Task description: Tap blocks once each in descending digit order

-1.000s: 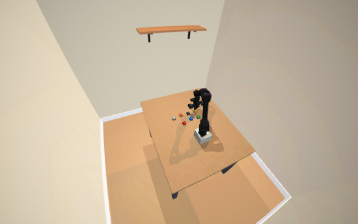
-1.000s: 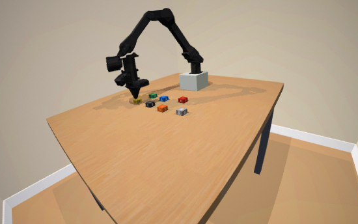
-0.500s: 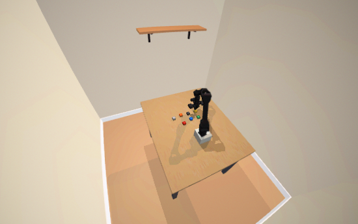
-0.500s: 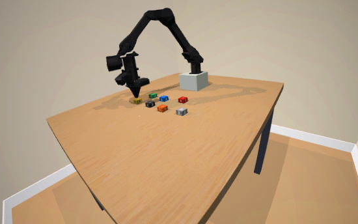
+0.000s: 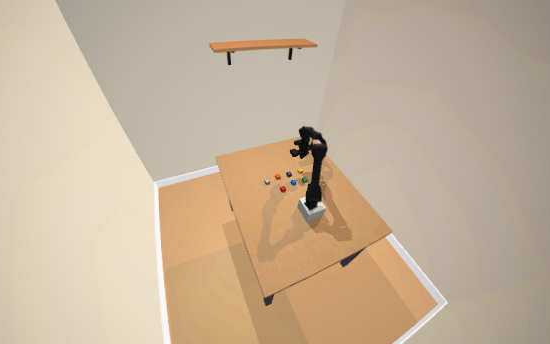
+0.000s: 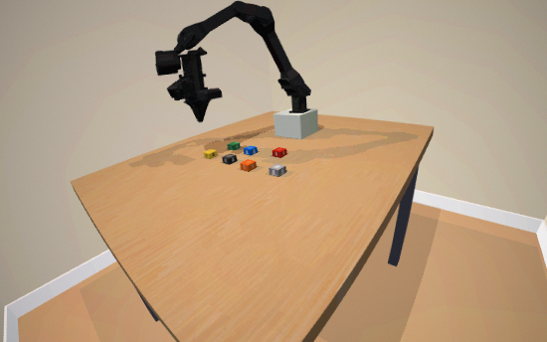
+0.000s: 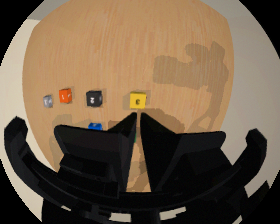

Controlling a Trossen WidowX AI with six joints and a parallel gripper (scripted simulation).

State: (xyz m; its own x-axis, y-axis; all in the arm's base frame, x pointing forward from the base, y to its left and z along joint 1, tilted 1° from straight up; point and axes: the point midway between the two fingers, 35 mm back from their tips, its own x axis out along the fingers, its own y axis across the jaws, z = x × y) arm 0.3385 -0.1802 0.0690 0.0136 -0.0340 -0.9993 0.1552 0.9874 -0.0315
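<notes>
The black block is 10 cm to the left of my gripper tip and 11 cm below it. Round my gripper tip: yellow block 2 cm behind, 11 cm below; blue block 9 cm behind, 12 cm to the left, 11 cm below; green block 11 cm behind, 3 cm to the left, 11 cm below.
</notes>
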